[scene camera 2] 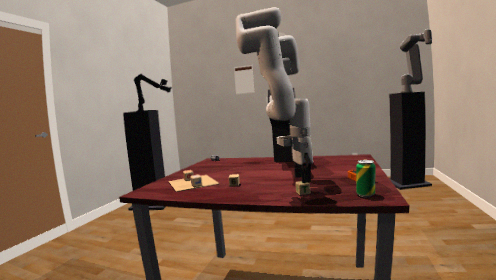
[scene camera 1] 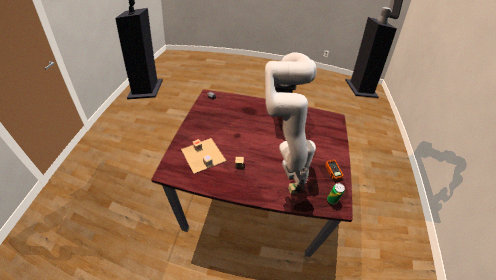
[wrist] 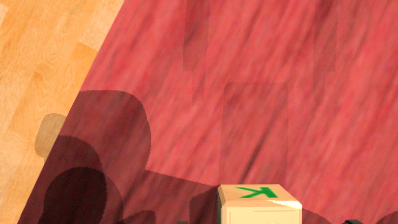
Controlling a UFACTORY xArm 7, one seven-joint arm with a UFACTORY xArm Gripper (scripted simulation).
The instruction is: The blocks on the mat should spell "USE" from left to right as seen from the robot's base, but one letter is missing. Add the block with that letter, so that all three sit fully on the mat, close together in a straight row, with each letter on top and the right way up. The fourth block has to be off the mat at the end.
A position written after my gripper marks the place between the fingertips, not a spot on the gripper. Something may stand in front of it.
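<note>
My gripper [scene camera 2: 302,179], visible. Tan mat [scene camera 1: 194,158], visible; out of frame in the wrist view.
</note>
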